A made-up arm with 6 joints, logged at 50 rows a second.
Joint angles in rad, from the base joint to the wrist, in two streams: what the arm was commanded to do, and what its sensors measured. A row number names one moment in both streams.
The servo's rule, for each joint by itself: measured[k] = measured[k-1] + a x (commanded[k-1-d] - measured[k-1]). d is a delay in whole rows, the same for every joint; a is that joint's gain. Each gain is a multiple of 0.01, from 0.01 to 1. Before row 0 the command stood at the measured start. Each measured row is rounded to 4 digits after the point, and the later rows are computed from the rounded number. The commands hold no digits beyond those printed.
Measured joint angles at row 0:
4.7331, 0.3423, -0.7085, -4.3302, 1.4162, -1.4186
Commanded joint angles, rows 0 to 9:
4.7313, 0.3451, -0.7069, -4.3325, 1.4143, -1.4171
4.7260, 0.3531, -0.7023, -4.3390, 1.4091, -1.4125
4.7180, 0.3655, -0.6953, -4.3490, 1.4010, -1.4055
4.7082, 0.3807, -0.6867, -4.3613, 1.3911, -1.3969
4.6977, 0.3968, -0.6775, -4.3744, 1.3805, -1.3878
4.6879, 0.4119, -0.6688, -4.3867, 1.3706, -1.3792
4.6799, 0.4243, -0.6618, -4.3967, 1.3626, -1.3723
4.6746, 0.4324, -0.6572, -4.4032, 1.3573, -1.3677
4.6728, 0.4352, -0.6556, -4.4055, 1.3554, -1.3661
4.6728, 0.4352, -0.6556, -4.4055, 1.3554, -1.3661
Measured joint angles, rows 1 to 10:
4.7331, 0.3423, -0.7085, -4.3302, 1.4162, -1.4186
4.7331, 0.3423, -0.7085, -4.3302, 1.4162, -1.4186
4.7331, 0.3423, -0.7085, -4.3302, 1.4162, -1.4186
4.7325, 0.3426, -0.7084, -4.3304, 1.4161, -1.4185
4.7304, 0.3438, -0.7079, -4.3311, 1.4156, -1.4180
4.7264, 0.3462, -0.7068, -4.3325, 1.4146, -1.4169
4.7206, 0.3500, -0.7050, -4.3348, 1.4130, -1.4151
4.7133, 0.3551, -0.7025, -4.3380, 1.4107, -1.4126
4.7052, 0.3613, -0.6995, -4.3419, 1.4079, -1.4096
4.6971, 0.3682, -0.6961, -4.3463, 1.4047, -1.4062
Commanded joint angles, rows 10 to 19:
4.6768, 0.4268, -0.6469, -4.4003, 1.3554, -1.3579
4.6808, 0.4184, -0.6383, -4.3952, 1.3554, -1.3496
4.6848, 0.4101, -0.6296, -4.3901, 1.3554, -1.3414
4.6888, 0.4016, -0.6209, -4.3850, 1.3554, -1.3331
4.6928, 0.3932, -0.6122, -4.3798, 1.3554, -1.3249
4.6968, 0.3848, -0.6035, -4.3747, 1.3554, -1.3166
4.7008, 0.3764, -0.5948, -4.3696, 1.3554, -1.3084
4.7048, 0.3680, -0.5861, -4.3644, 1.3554, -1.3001
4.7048, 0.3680, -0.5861, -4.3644, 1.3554, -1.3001
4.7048, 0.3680, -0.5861, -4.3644, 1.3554, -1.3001
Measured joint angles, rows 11 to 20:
4.6899, 0.3753, -0.6926, -4.3509, 1.4014, -1.4027
4.6844, 0.3819, -0.6893, -4.3553, 1.3982, -1.3994
4.6807, 0.3878, -0.6863, -4.3593, 1.3952, -1.3964
4.6795, 0.3921, -0.6828, -4.3626, 1.3924, -1.3929
4.6799, 0.3950, -0.6788, -4.3652, 1.3898, -1.3890
4.6815, 0.3967, -0.6744, -4.3672, 1.3874, -1.3847
4.6838, 0.3972, -0.6696, -4.3686, 1.3852, -1.3801
4.6867, 0.3968, -0.6644, -4.3695, 1.3831, -1.3751
4.6899, 0.3955, -0.6589, -4.3699, 1.3812, -1.3698
4.6934, 0.3934, -0.6531, -4.3699, 1.3794, -1.3643

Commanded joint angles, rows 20 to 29:
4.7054, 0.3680, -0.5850, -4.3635, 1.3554, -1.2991
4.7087, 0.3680, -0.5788, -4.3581, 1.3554, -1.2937
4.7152, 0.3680, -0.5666, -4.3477, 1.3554, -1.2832
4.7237, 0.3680, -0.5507, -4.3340, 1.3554, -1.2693
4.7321, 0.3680, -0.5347, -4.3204, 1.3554, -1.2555
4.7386, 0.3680, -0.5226, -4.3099, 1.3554, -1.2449
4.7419, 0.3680, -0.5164, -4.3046, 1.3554, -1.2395
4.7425, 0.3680, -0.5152, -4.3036, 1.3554, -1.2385
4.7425, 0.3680, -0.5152, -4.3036, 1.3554, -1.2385
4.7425, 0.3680, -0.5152, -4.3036, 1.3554, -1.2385
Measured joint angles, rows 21 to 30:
4.6970, 0.3906, -0.6471, -4.3695, 1.3777, -1.3585
4.6995, 0.3881, -0.6416, -4.3691, 1.3761, -1.3532
4.7012, 0.3859, -0.6366, -4.3687, 1.3747, -1.3484
4.7025, 0.3839, -0.6320, -4.3683, 1.3733, -1.3440
4.7045, 0.3822, -0.6272, -4.3675, 1.3720, -1.3395
4.7079, 0.3806, -0.6217, -4.3659, 1.3708, -1.3344
4.7130, 0.3792, -0.6153, -4.3633, 1.3697, -1.3285
4.7191, 0.3780, -0.6080, -4.3599, 1.3687, -1.3219
4.7253, 0.3769, -0.6003, -4.3559, 1.3678, -1.3150
4.7306, 0.3759, -0.5927, -4.3518, 1.3669, -1.3082

